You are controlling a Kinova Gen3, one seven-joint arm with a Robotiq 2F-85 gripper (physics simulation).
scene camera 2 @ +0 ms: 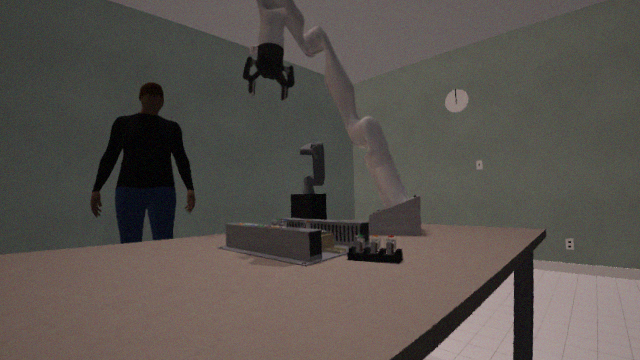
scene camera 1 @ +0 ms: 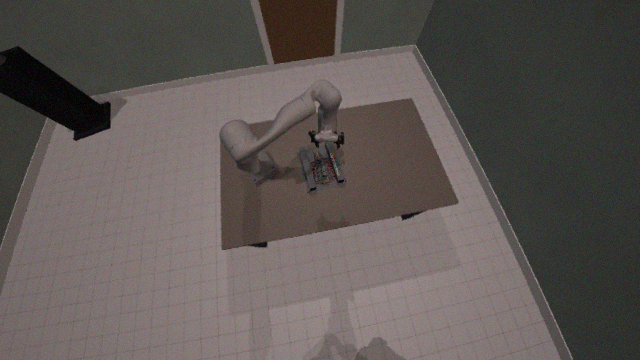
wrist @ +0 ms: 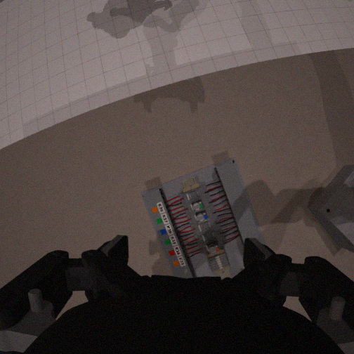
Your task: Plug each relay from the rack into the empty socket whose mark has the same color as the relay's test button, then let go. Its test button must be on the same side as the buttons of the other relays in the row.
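In scene camera 2 I can see my gripper [scene camera 2: 268, 97]. The wrist view has my gripper too [wrist: 185, 250], so I see it there as well.
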